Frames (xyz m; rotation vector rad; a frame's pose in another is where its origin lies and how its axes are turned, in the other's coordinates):
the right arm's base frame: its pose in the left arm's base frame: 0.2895 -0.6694 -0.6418 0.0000 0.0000 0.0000
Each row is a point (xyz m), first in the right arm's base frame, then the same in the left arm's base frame.
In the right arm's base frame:
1: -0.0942 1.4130 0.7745
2: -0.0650 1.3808 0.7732
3: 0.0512 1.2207 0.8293
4: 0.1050 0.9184 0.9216
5: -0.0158 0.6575 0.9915
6: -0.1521 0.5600 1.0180
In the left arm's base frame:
1: 0.1953 0.7436 0.1327
2: 0.2245 0.7114 0.1314
3: 0.3407 0.5513 0.1875
4: 0.3945 0.2490 0.2798
5: 0.2737 -0.0119 0.3497
6: 0.1374 -0.1094 0.3762

